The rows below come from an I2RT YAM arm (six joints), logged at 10 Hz.
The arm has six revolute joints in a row. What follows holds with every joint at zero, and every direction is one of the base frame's.
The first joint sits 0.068 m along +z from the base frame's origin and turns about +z.
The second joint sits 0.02 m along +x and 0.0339 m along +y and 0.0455 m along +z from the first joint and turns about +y.
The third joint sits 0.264 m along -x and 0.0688 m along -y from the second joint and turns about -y.
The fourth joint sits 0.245 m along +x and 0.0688 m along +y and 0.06 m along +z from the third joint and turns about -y.
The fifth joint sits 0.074 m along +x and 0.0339 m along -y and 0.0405 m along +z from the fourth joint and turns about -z.
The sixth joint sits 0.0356 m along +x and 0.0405 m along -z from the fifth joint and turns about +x.
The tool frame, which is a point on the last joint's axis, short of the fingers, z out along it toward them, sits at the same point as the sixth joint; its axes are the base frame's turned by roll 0, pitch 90 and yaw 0 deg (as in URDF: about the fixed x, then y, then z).
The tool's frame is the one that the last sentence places.
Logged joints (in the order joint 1, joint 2, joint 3, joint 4, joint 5, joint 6), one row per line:
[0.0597, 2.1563, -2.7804, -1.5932, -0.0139, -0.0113]
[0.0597, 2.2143, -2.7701, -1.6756, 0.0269, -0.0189]
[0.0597, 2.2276, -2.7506, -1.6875, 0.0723, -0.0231]
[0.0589, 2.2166, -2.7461, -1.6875, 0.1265, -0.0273]
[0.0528, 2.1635, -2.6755, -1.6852, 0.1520, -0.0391]
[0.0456, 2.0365, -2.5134, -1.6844, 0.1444, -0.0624]
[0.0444, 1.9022, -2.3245, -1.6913, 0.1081, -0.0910]
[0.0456, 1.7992, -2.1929, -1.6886, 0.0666, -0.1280]
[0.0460, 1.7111, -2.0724, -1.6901, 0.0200, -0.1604]
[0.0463, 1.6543, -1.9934, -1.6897, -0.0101, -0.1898]
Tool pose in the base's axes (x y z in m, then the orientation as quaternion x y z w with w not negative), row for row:
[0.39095, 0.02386, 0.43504, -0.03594, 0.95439, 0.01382, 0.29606]
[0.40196, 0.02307, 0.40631, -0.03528, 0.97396, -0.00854, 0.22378]
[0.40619, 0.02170, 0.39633, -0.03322, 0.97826, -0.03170, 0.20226]
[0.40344, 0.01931, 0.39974, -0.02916, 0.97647, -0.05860, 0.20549]
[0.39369, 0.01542, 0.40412, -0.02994, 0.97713, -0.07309, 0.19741]
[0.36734, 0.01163, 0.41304, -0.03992, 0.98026, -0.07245, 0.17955]
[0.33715, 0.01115, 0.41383, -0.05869, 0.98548, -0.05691, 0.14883]
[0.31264, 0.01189, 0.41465, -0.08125, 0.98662, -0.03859, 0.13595]
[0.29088, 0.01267, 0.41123, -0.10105, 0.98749, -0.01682, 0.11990]
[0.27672, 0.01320, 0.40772, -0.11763, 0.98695, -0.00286, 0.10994]
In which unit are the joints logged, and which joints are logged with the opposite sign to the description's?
The joints are logged in radians. Opposite sign: joint 3.
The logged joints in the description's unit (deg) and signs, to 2 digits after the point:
[3.42, 123.55, 159.31, -91.28, -0.80, -0.65]
[3.42, 126.87, 158.72, -96.00, 1.54, -1.08]
[3.42, 127.63, 157.60, -96.69, 4.14, -1.32]
[3.37, 127.00, 157.34, -96.69, 7.25, -1.56]
[3.03, 123.96, 153.29, -96.55, 8.71, -2.24]
[2.61, 116.68, 144.01, -96.51, 8.27, -3.58]
[2.54, 108.99, 133.18, -96.90, 6.19, -5.21]
[2.61, 103.09, 125.64, -96.75, 3.82, -7.33]
[2.64, 98.04, 118.74, -96.84, 1.15, -9.19]
[2.65, 94.78, 114.21, -96.81, -0.58, -10.87]

